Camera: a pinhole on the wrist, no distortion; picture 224 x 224 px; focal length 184.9 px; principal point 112.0 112.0 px. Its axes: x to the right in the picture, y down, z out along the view. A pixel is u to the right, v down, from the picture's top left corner.
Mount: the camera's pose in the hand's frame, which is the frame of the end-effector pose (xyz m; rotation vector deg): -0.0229 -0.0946 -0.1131 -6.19 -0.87 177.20
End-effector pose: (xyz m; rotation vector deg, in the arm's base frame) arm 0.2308 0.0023 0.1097 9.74 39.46 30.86
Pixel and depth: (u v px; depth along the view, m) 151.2 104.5 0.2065
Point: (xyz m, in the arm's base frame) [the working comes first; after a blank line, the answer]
In the camera's frame: 0.0438 -0.0084 0.2065

0.2726 -0.1108 0.1958
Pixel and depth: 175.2 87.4 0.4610
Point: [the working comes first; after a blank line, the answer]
In the camera's frame: 0.1576 -0.0613 0.4610

0.3254 -0.1243 0.4743
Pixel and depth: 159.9 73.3 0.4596
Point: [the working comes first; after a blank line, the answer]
In the camera's frame: 0.1191 -0.0962 0.4596

0.3385 -0.0752 0.4638
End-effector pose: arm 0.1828 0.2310 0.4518 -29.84 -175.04 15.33
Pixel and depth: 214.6 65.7 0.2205
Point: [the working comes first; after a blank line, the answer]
In the camera's frame: 0.1224 -0.0552 0.2205

0.3141 0.1296 0.3603
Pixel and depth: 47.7 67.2 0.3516
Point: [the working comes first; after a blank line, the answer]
In the camera's frame: -0.1223 -0.0852 0.3516

0.0884 0.1996 0.2118
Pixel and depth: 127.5 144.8 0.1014
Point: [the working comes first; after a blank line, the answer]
In the camera's frame: 0.0085 0.0180 0.1014

0.1838 0.1151 0.4840
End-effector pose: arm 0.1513 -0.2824 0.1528 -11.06 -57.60 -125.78
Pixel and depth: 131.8 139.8 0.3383
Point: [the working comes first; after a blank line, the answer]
In the camera's frame: 0.0362 0.0509 0.3383

0.0859 -0.0131 0.1820
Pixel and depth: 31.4 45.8 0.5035
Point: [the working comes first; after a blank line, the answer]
In the camera's frame: -0.2195 -0.1803 0.5035

0.0129 -0.1162 0.5427
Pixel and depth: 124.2 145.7 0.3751
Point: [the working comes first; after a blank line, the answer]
In the camera's frame: 0.0247 0.0684 0.3751

0.0624 0.0173 0.1997
